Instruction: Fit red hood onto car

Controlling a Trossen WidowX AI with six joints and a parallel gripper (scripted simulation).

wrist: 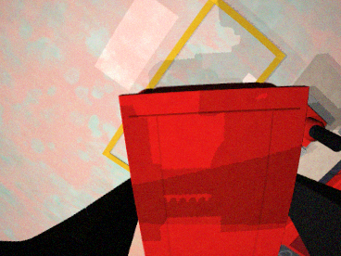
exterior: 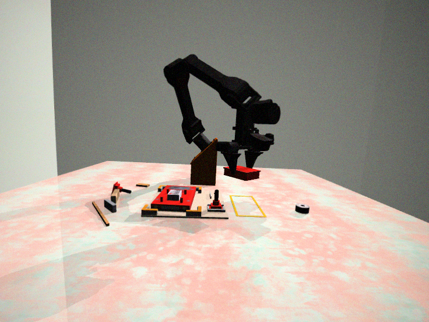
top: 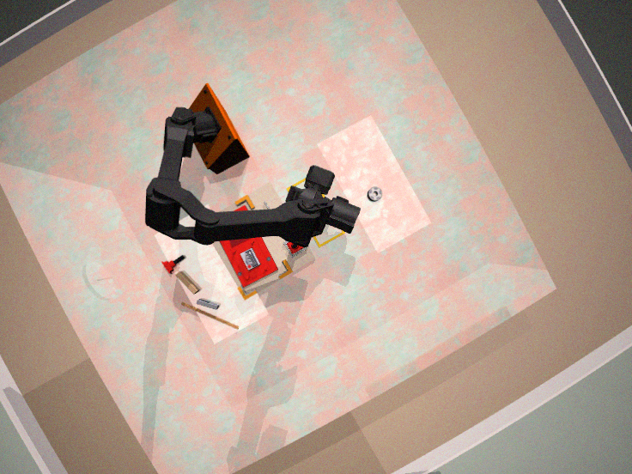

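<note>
The grey engine block lies 20 cm to the right of my gripper tip, 8 cm below it and 3 cm ahead of it. The rest, counted from my gripper tip: red hood: 1 cm above; then black ring: 18 cm to the left, 9 cm below, 5 cm ahead; then wooden stick: 39 cm to the right, 10 cm below, 10 cm ahead.
</note>
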